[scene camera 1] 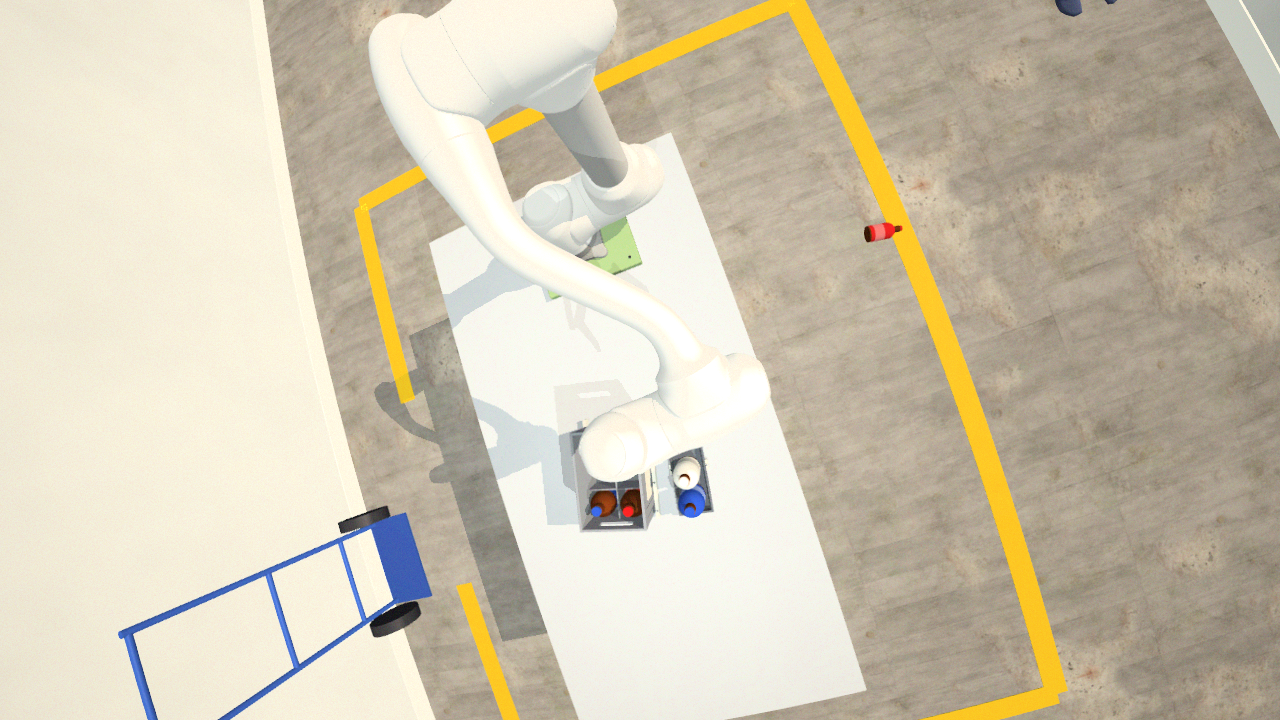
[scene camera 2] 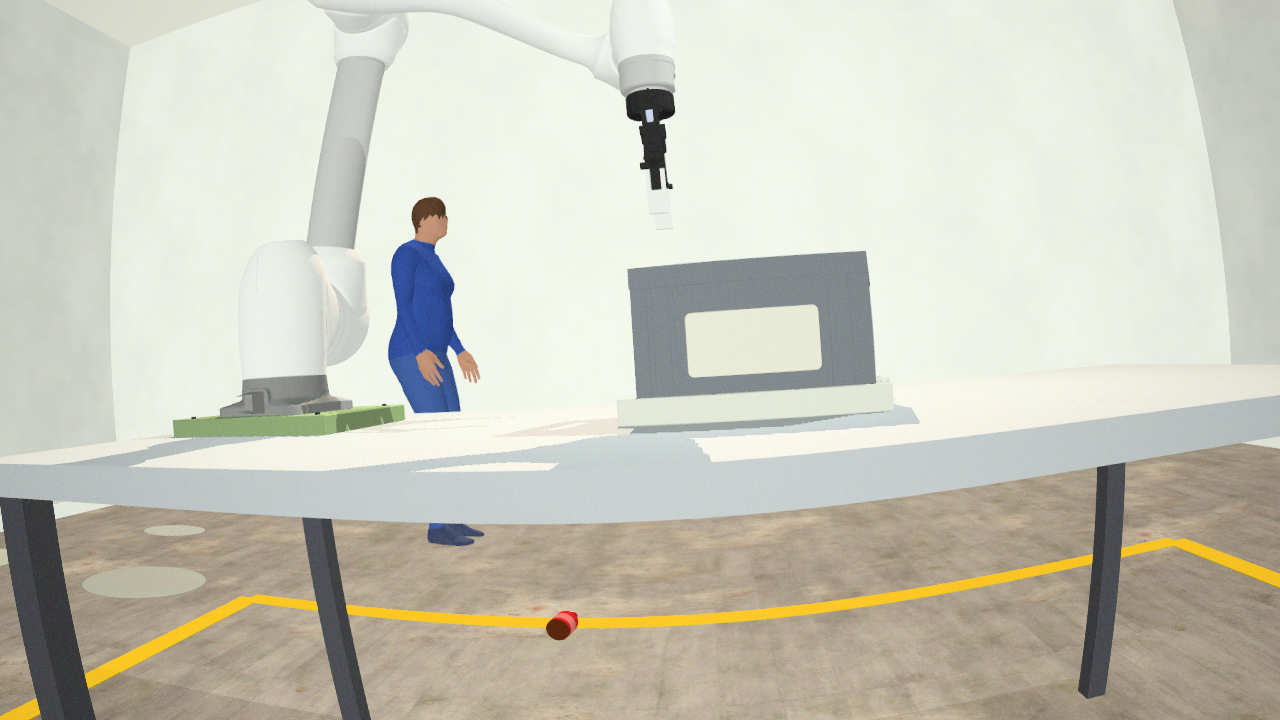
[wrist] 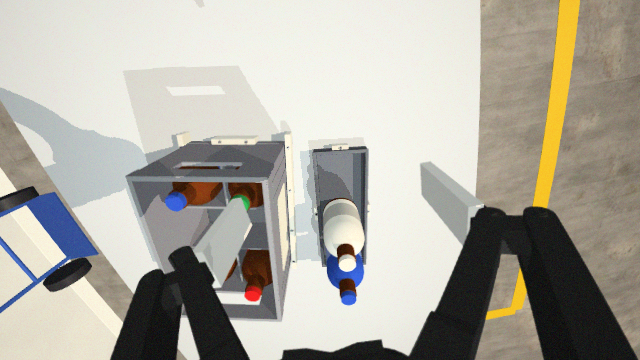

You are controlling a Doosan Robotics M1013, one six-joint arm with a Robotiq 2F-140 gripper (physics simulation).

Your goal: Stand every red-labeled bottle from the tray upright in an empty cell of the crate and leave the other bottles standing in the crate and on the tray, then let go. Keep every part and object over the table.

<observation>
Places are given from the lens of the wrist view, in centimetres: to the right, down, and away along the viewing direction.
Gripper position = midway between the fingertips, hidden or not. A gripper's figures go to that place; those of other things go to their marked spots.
gripper point(wrist: 330, 196): 1, 1, 18
white bottle point(wrist: 343, 235): 4, 9, 39
</observation>
